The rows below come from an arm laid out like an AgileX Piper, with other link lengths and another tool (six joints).
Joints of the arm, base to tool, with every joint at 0 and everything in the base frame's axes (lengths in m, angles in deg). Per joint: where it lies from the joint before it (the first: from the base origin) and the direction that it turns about. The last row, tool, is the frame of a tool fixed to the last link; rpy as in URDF.
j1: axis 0 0 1 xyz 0 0 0.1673
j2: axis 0 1 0 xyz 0 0 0
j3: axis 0 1 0 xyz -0.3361 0 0.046
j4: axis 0.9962 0 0.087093 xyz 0.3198 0 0.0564
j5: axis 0 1 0 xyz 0 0 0
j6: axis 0.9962 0 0.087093 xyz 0.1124 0 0.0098
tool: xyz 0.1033 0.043 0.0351 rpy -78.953 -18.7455 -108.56
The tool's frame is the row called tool.
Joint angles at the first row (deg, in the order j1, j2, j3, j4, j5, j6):
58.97, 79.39, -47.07, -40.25, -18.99, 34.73
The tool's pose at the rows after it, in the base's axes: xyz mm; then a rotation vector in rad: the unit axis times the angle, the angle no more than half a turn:
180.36, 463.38, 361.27, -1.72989, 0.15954, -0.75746
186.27, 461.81, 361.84, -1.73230, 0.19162, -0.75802
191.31, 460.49, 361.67, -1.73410, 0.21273, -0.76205
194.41, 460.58, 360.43, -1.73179, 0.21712, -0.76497
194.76, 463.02, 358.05, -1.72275, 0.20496, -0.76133
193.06, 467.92, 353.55, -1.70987, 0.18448, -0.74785
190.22, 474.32, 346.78, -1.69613, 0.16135, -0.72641
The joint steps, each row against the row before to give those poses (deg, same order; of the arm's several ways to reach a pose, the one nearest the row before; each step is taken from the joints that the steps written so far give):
-0.30, 0.00, 0.00, 1.67, 0.37, -0.50
-0.36, 0.00, 0.00, 1.62, 0.40, -0.38
-0.35, 0.06, 0.00, 1.25, 0.25, -0.57
-0.34, 0.36, 0.00, 0.58, -0.45, -0.61
-0.25, 0.81, 0.00, 0.01, -1.50, -0.57
-0.11, 1.39, 0.00, -0.18, -2.42, -0.53
-0.03, 1.86, 0.00, -0.24, -3.00, -0.48

